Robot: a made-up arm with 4 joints. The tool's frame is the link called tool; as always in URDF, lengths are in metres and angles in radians. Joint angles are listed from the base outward. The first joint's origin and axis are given. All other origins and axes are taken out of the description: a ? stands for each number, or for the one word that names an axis. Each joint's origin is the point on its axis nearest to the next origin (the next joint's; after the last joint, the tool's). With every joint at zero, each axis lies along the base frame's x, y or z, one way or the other. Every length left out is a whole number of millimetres.
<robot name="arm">
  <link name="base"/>
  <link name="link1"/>
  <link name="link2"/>
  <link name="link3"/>
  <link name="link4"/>
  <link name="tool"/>
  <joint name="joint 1" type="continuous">
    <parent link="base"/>
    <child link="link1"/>
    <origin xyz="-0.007 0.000 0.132" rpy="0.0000 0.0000 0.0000"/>
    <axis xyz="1 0 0"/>
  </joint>
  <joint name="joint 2" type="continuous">
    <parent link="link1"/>
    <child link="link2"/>
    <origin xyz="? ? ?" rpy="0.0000 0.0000 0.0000"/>
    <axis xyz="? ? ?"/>
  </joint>
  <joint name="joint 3" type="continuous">
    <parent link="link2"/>
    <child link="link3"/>
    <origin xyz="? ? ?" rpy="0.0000 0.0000 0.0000"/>
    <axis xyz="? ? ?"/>
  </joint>
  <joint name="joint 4" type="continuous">
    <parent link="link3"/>
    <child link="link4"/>
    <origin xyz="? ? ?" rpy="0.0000 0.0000 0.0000"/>
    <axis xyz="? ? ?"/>
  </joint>
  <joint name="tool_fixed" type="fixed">
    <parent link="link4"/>
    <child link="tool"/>
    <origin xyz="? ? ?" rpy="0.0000 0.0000 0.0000"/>
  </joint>
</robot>
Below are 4 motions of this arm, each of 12 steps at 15 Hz.
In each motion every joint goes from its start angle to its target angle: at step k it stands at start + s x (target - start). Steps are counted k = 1, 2, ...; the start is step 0. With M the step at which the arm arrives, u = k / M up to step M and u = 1 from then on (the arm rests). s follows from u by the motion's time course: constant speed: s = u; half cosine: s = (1 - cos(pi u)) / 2; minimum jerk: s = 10 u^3 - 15 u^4 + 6 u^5.
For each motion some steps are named. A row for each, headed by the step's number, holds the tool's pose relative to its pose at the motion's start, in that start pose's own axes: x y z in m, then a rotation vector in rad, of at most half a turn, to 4 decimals.
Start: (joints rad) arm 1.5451 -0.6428 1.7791 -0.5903
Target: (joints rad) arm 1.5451 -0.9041 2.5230 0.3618
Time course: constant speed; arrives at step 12
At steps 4, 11, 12:
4: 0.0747 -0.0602 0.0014 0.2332 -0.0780 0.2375
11: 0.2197 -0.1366 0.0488 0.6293 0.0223 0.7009
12: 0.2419 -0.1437 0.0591 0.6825 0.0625 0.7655

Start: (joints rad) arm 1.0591 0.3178 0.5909 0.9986
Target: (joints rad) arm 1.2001 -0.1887 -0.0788 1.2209
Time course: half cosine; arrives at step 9
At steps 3, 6, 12:
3: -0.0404 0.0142 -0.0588 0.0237 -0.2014 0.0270
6: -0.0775 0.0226 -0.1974 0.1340 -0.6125 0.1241
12: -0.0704 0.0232 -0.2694 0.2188 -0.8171 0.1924

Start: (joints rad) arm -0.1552 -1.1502 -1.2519 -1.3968
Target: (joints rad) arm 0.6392 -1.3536 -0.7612 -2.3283
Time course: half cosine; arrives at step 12
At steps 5, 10, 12:
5: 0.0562 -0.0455 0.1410 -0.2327 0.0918 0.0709
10: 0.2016 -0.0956 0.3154 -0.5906 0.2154 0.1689
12: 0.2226 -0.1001 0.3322 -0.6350 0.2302 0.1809

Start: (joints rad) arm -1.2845 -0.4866 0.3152 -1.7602
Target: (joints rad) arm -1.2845 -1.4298 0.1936 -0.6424
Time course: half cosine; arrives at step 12
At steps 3, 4, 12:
3: -0.0067 0.0417 0.0200 0.1218 0.0318 -0.1291
4: -0.0067 0.0718 0.0340 0.2086 0.0415 -0.2239
12: 0.0973 0.2629 0.1195 0.7992 -0.2311 -0.9165

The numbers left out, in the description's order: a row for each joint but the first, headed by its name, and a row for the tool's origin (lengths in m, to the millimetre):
joint 2: xyz 0.000 0.529 0.098, axis 0 1 0
joint 3: xyz -0.021 0.000 0.060, axis 0 0 1
joint 4: xyz -0.335 -0.285 0.000, axis 1 0 0
tool: xyz 0.000 0.042 -0.068

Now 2 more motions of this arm.
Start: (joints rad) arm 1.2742 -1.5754 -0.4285 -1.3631
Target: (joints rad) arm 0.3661 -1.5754 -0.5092 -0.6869
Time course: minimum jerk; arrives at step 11
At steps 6, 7, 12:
6: -0.0533 -0.0326 -0.2386 0.3898 -0.4471 0.1930
7: -0.0481 -0.0439 -0.3065 0.4893 -0.5565 0.2766
12: -0.0211 -0.0638 -0.4151 0.6403 -0.7193 0.4391

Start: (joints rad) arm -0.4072 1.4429 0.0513 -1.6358
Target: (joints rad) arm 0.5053 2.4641 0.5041 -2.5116
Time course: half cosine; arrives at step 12
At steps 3, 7, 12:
3: 0.0161 -0.0518 -0.0844 -0.1079 -0.2173 0.1214
7: 0.1911 -0.1433 -0.2528 -0.4873 -1.0267 0.3288
12: 0.3323 -0.1289 -0.2424 -0.7422 -1.6934 0.3082

